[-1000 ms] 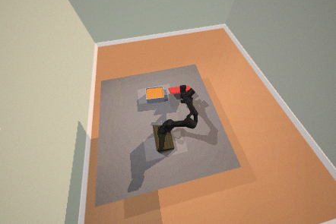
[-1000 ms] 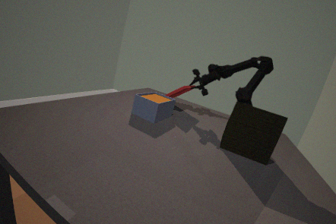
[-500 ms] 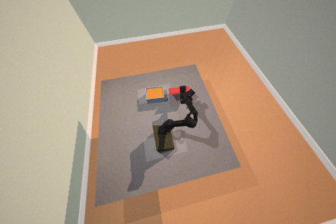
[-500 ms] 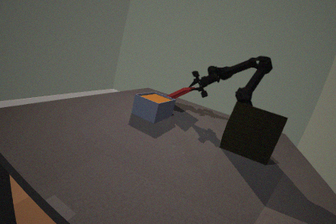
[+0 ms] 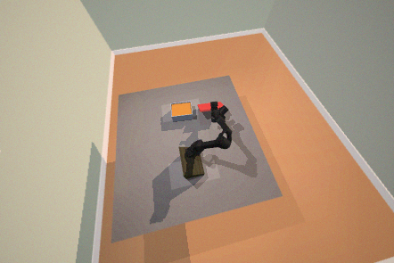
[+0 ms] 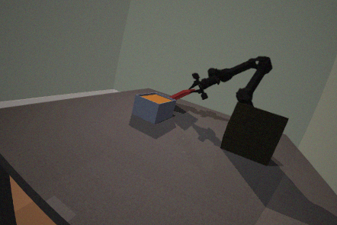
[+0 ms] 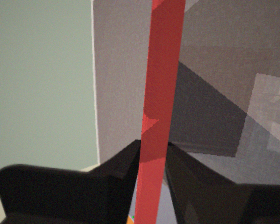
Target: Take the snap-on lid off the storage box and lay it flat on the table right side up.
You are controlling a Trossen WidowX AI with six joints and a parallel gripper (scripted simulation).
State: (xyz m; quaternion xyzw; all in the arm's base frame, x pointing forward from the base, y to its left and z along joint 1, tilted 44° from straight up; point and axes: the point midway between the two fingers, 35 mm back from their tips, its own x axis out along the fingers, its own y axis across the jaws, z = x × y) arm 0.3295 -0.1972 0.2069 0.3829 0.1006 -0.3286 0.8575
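Now: gripper tip 70 mm short of the red lid and 50 mm above it. The rest, counted from my gripper tip: blue storage box 290 mm to the left, 100 mm below, 90 mm ahead.
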